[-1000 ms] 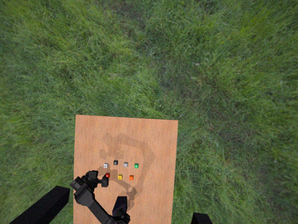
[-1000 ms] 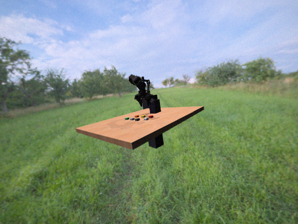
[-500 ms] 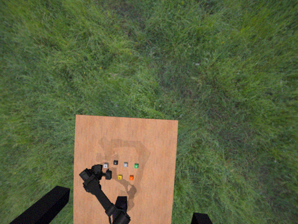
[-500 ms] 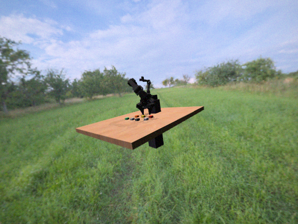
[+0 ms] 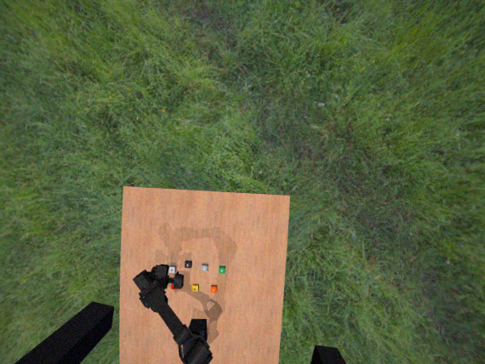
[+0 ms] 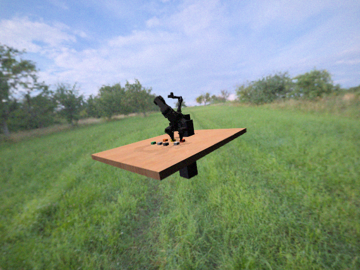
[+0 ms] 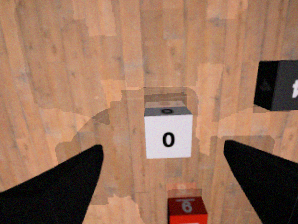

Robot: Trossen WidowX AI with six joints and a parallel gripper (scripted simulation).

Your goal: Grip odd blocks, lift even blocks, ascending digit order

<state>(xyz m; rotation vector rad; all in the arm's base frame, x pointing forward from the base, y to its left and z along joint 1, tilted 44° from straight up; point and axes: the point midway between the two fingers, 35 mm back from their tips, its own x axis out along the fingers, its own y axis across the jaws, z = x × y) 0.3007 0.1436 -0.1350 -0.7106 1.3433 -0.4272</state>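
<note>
Right now my gripper tip is 10 mm short of the white block and 10 mm above it. The rest, counted from my gripper tip: yellow block (140 mm to the right, 70 mm behind, 10 mm below); black block (80 mm to the right, 50 mm ahead, 10 mm below); red block (80 mm behind, 30 mm to the right, 10 mm below).
</note>
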